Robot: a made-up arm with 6 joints. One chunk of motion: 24 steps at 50 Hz.
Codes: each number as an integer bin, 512 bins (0 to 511) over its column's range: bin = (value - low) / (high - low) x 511, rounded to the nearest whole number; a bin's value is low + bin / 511 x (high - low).
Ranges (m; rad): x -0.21..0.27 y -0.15..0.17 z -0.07..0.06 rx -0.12..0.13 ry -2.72..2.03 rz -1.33..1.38
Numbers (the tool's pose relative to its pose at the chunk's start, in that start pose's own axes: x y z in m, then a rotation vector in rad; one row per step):
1: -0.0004 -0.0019 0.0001 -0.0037 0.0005 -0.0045
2: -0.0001 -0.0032 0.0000 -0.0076 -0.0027 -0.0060
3: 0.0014 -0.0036 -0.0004 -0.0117 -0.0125 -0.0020
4: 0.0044 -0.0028 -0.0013 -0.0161 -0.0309 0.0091
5: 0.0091 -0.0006 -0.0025 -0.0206 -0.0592 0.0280
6: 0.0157 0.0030 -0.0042 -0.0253 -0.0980 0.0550
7: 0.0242 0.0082 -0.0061 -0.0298 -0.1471 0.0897
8: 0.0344 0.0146 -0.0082 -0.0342 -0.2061 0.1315
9: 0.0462 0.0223 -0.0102 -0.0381 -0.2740 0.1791
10: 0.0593 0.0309 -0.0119 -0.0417 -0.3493 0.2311
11: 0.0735 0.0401 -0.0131 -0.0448 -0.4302 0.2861
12: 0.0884 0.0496 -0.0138 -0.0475 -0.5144 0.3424
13: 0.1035 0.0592 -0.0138 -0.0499 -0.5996 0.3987
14: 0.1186 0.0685 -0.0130 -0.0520 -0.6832 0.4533
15: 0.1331 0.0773 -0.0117 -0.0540 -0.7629 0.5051
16: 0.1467 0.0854 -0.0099 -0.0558 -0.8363 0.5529
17: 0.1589 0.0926 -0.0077 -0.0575 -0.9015 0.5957
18: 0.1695 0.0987 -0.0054 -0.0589 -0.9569 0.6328
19: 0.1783 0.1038 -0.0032 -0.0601 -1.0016 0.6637
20: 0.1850 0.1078 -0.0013 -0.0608 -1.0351 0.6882
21: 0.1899 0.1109 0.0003 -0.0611 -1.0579 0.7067
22: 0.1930 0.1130 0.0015 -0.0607 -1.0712 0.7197
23: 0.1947 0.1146 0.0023 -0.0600 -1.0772 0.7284
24: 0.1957 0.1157 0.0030 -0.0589 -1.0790 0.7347
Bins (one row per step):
1: 223 236 276 238 293 250
2: 223 234 275 230 292 250
3: 225 234 274 221 291 250
4: 228 235 270 212 289 253
5: 233 239 265 203 286 256
6: 240 244 259 194 282 261
7: 249 253 251 184 277 268
8: 260 263 243 175 270 276
9: 273 275 235 167 263 285
10: 287 289 228 160 255 294
11: 302 304 224 154 246 305
12: 318 319 221 148 237 315
13: 334 334 221 143 228 326
14: 350 349 224 139 219 336
15: 365 363 229 135 211 346
16: 380 376 236 131 203 355
17: 393 387 245 128 196 363
18: 404 397 254 125 190 370
19: 413 405 263 122 185 376
20: 421 412 270 121 181 381
21: 426 417 276 120 179 384
22: 429 420 281 121 177 386
23: 431 423 284 123 177 388
24: 432 424 287 125 177 389

